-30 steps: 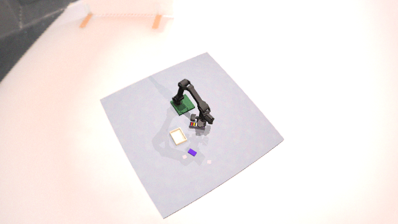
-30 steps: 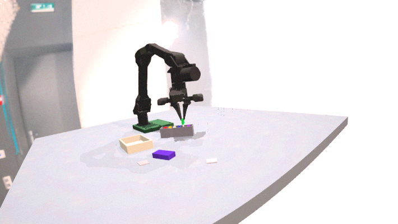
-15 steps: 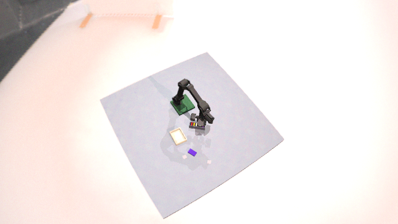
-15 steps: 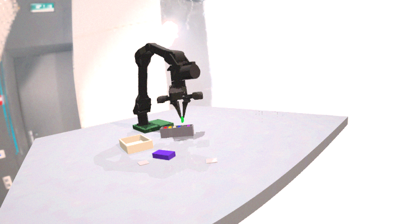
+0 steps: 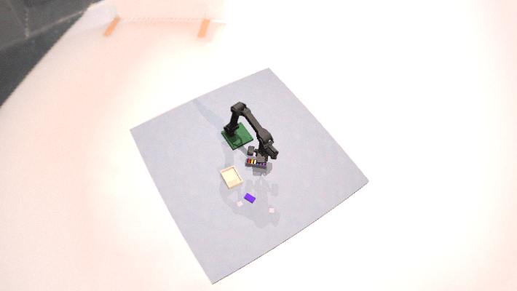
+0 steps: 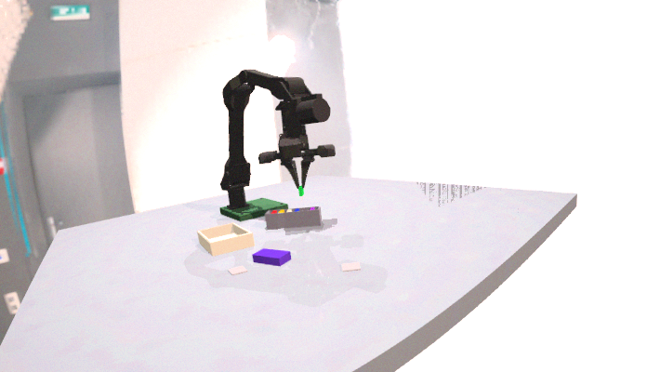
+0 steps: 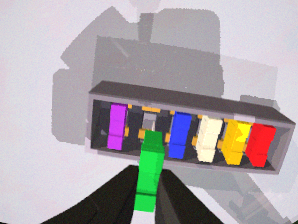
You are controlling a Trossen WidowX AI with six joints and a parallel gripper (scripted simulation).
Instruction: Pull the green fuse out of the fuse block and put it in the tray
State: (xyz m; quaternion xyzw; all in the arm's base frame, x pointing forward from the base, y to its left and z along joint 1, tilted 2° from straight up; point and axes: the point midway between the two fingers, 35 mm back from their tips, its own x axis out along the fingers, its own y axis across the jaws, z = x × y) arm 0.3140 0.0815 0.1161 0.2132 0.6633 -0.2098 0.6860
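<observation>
The beige tray is 22 cm to the right of my gripper tip and 9 cm below it. Also, from my gripper tip: purple fuse 7 cm below, 2 cm to the left, 1 cm ahead; green fuse 1 cm below; blue fuse 7 cm below, 1 cm to the right, 1 cm behind.
</observation>
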